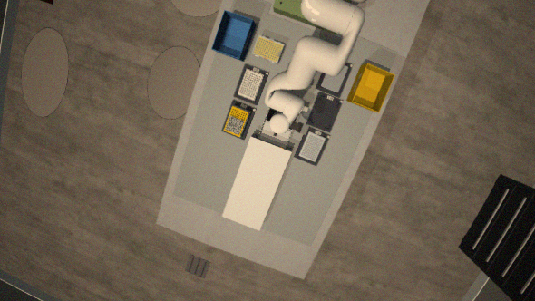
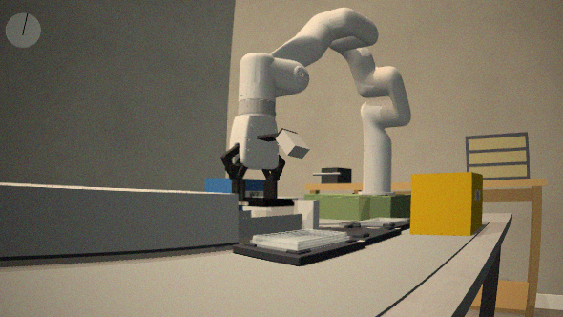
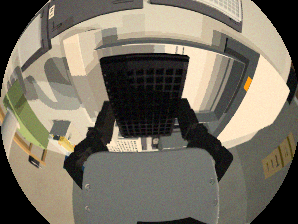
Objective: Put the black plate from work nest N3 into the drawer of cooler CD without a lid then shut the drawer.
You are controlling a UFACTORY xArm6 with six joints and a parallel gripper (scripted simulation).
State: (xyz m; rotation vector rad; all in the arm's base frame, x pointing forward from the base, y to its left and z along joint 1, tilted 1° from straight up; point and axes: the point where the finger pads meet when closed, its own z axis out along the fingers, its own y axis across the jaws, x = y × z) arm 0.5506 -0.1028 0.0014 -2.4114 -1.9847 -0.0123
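Right now my hand is 50 mm above the drawer, 30 mm short of it and 10 mm to the left of it. Round my hand: yellow bin 370 mm to the left, 190 mm behind, 40 mm below; yellow tip box 210 mm to the right, 50 mm ahead, 20 mm below; black plate 10 mm below.
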